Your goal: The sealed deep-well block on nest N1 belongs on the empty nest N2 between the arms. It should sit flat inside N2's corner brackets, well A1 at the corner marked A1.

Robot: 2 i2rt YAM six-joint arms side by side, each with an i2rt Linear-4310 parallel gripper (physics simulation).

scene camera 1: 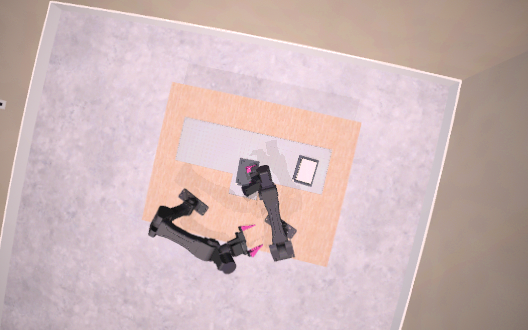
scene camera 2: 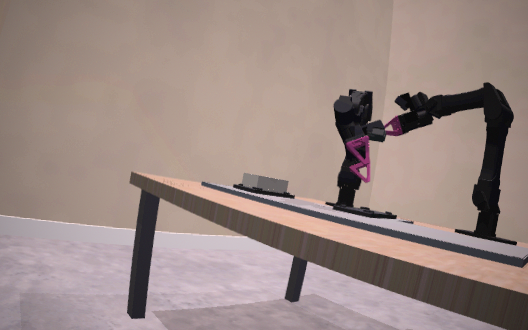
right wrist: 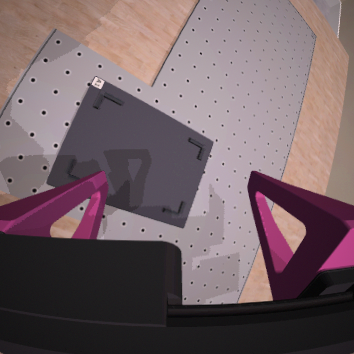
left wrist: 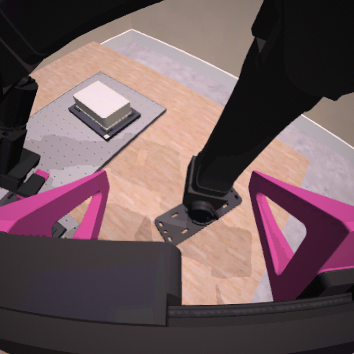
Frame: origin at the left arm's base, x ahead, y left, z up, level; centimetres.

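Where they show: left gripper, fingertip midpoint: (scene camera 1: 259,234) (left wrist: 178,178); right gripper, fingertip midpoint: (scene camera 1: 248,174) (scene camera 2: 367,173) (right wrist: 177,178); left arm's base at its link origin: (scene camera 1: 193,201) (scene camera 2: 483,238); right arm's base at its link origin: (left wrist: 199,211).
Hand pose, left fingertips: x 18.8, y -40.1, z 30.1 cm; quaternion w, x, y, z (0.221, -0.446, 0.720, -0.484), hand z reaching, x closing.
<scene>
Each offset is from my left fingertips to the top centre of the thing. "spot": to the spot under its first point. Level surfaces: height alone.
The pale sealed block @[dx +38.4, dy -2.6, dz -23.5 cm] (scene camera 1: 306,171) (scene camera 2: 265,183) (left wrist: 102,102) lies flat on dark nest N1 @[spot: dx +31.3, dy -6.6, dz -27.7 cm] (scene camera 1: 303,184) (left wrist: 124,123), at the right in scene camera 1. Dark nest N2 @[dx +16.3, dy +24.1, dz -27.1 cm] (scene camera 1: 242,172) (scene camera 2: 365,212) (right wrist: 150,125) is empty, with four corner brackets; its A1 mark @[dx +7.0, dy +25.5, dz -27.6 cm] (right wrist: 98,82) is at the top left in the right wrist view. My right gripper (scene camera 2: 361,161) (right wrist: 177,178) is open and empty above N2; one fingertip overlaps N2's lower edge in the right wrist view. My left gripper (scene camera 1: 258,236) (scene camera 2: 392,127) is open and empty, high near the table's front edge, away from both nests.
A grey perforated board @[dz -28.8 cm] (scene camera 1: 210,142) (right wrist: 235,100) bears both nests on the wooden table @[dz -30.1 cm] (scene camera 1: 165,175). The right arm (scene camera 1: 271,205) reaches over the board between the nests. The right arm's base plate (left wrist: 172,227) shows in the left wrist view. In scene camera 2 the grippers appear close together.
</scene>
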